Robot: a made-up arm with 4 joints.
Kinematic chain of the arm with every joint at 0, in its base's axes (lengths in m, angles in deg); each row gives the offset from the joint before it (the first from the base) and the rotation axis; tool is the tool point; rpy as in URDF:
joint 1: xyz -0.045 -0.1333 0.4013 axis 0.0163 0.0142 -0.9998
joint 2: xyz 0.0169 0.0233 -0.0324 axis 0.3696 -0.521 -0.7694
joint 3: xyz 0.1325 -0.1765 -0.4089 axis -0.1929 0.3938 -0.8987
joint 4: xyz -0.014 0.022 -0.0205 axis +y
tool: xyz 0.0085 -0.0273 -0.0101 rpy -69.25 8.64 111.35
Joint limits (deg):
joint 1: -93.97..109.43
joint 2: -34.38..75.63
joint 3: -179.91..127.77
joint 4: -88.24..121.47
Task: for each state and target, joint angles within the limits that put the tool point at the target. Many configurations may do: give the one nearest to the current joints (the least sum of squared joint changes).
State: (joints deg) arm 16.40 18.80 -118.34 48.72
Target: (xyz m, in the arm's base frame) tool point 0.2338 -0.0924 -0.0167
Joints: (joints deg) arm -34.26 52.10 -159.28 14.21
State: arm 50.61 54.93 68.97 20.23
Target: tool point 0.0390 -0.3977 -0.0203
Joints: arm 47.44 70.76 75.23 22.52
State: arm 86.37 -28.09 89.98 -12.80
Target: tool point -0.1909 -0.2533 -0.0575
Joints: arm 79.29 -17.19 99.38 -10.70
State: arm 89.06 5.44 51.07 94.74
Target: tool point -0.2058 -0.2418 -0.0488
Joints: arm 77.25 -27.02 49.97 100.31
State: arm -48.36 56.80 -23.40 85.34
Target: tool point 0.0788 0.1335 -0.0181
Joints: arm -93.94 75.63 3.65 96.39
